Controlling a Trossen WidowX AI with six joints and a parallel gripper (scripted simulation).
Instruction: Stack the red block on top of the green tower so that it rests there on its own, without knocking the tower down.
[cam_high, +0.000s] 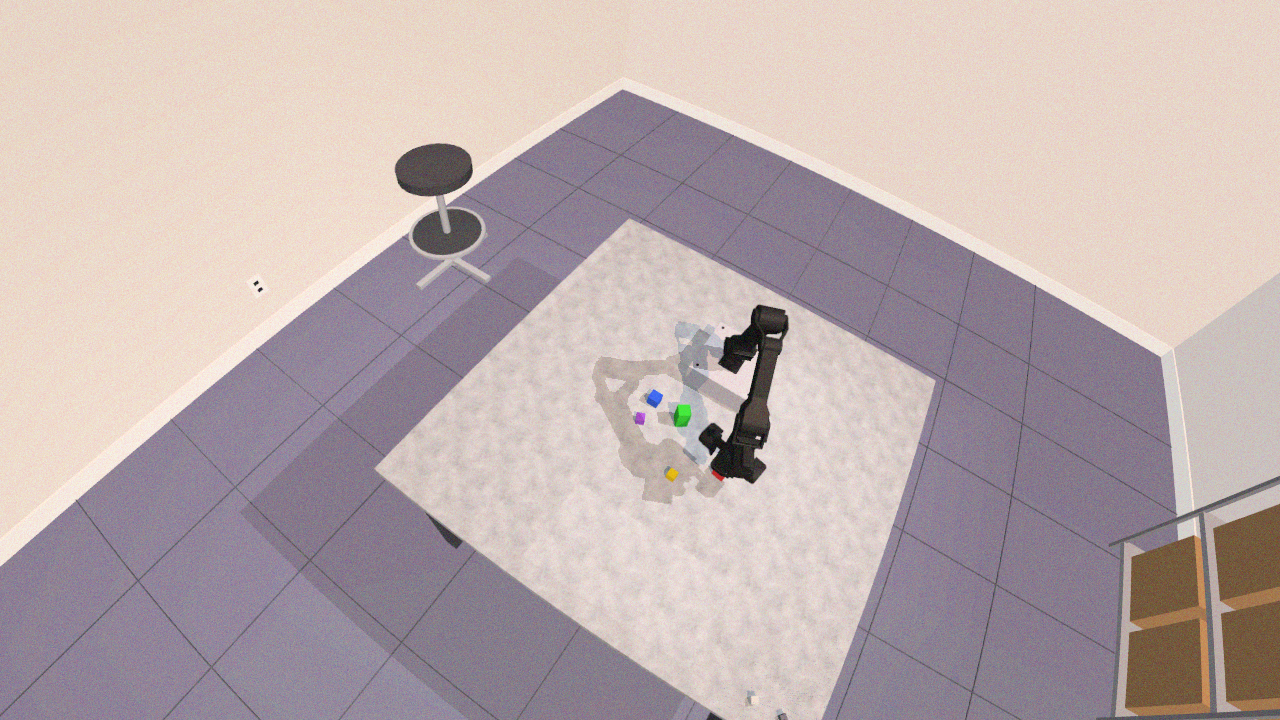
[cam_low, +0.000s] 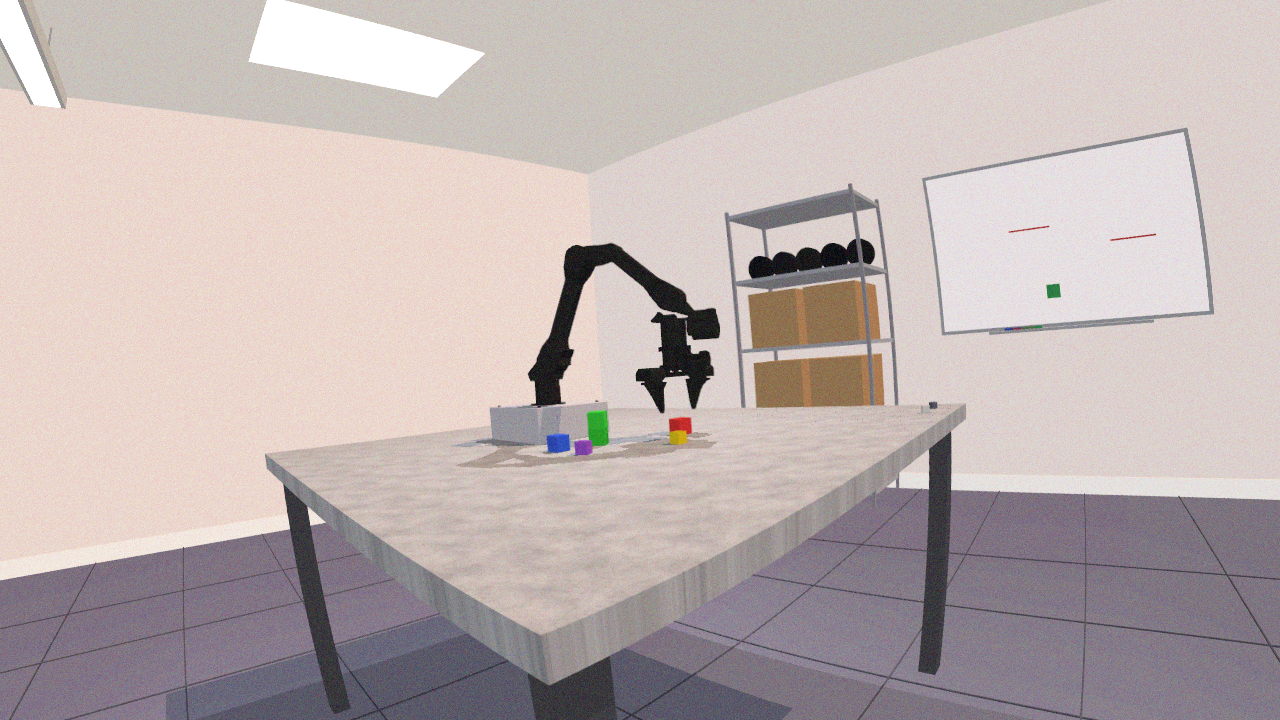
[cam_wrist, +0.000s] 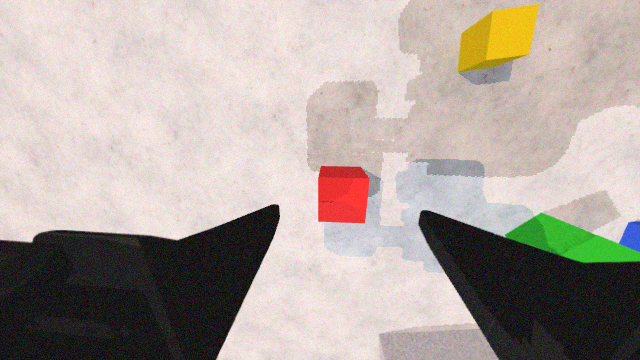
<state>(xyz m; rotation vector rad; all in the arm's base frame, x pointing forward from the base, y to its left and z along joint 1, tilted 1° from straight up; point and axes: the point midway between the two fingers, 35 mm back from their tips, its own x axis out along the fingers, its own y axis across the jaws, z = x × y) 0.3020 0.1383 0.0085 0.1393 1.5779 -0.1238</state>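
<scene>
The red block is 3 cm below my gripper tip. From my gripper tip the other things lie so: yellow block (11 cm to the right, 9 cm ahead, 4 cm below); purple block (27 cm to the right, 4 cm below, 1 cm behind); blue block (27 cm to the right, 9 cm behind, 4 cm below).
</scene>
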